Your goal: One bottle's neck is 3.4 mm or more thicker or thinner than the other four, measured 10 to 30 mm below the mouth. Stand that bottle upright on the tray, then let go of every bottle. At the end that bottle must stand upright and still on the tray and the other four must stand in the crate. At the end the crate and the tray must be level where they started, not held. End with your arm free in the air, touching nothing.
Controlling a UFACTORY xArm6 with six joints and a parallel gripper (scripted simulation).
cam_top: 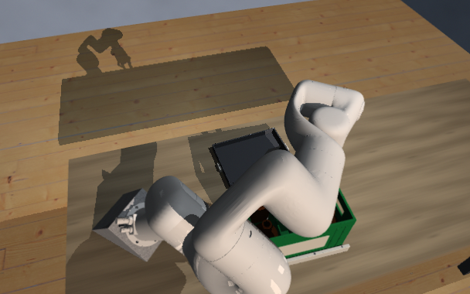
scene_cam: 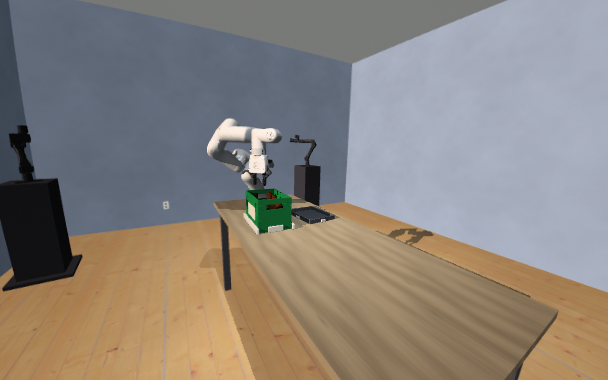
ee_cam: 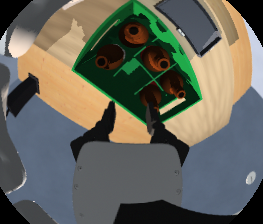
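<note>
The green crate is 160 mm below my hand, 40 mm to the left of it and 10 mm ahead of it. The rest, counted from my hand: dark tray (340 mm to the left, 230 mm below, 40 mm ahead).
</note>
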